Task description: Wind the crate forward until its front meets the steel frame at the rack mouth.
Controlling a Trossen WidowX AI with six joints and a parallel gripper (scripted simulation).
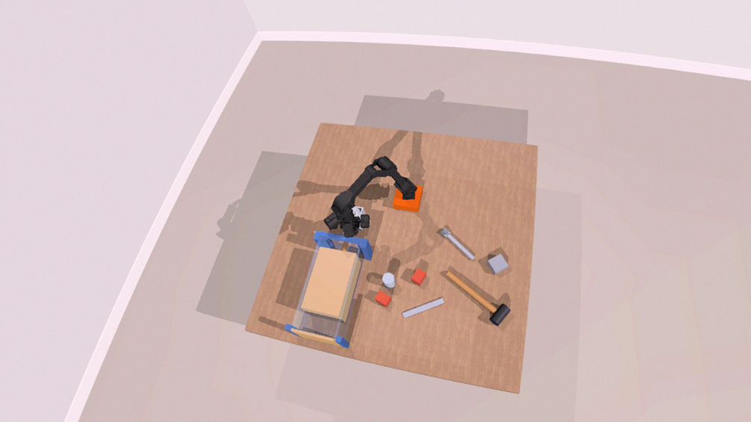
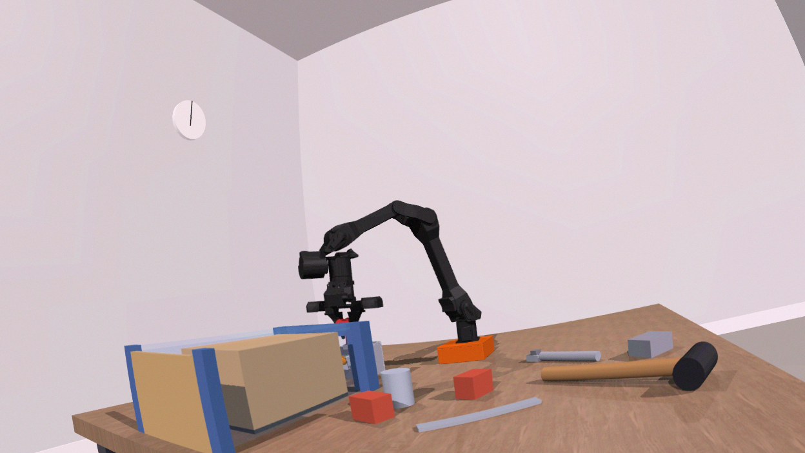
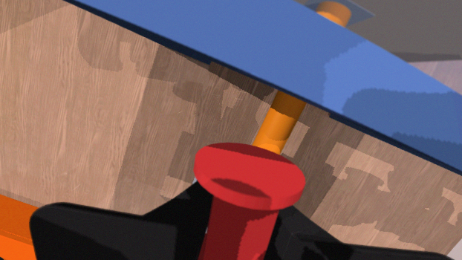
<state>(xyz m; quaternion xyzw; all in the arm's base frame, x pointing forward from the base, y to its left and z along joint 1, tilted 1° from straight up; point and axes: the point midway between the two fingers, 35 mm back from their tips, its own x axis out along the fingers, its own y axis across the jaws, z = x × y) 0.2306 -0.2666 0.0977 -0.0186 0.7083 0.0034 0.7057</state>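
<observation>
My gripper tip is now 40 mm past the grey winch handle and 10 mm above it. From my gripper tip the other things lie so: red knob: 20 mm above; blue frame bar: 60 mm ahead, 40 mm to the right, 10 mm below; grey winch: 110 mm behind, 80 mm below, 20 mm to the right.
</observation>
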